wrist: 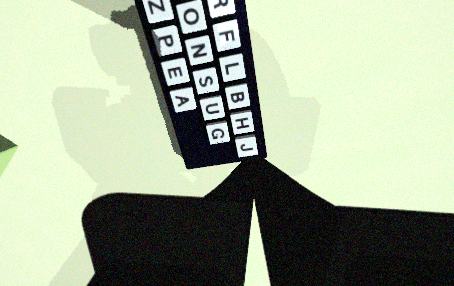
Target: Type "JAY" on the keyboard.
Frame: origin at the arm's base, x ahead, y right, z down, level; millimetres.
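Seen in the pictures: gripper, between the fingertips: [253,165].
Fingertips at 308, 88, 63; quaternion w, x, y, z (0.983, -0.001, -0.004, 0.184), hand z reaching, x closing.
Observation:
Pixels of each thing's top centre, then the offset from my fingertips to it, as dx, dy, dz. "spot": a spot on its surface instead. Level surfaces: height alone.
- dark keyboard, a spot on its surface: [200,155] spot: -44, +9, +57
- J key, centre of its top: [246,147] -6, +11, +52
- H key, centre of its top: [242,123] -3, -8, +52
- G key, centre of its top: [217,133] -23, -6, +52
- pale table top, height of its surface: dz +68
The dark keyboard [200,155] with white keys runs from the top of the wrist view down to the middle, tilted slightly. The J key [246,146] is at its near right corner. The A key [182,100] is the nearest key of the left row. The Y key does not show in this view. My gripper [253,165] is shut and empty. Its black fingertips meet at the keyboard's near edge, just below the J key in the view; whether they touch it I cannot tell.
The H key [242,122] and the G key [217,133] lie close to the J key. A green angular object [5,152] shows in part at the left edge. Soft shadows fall on the pale table top [370,100] around the keyboard.

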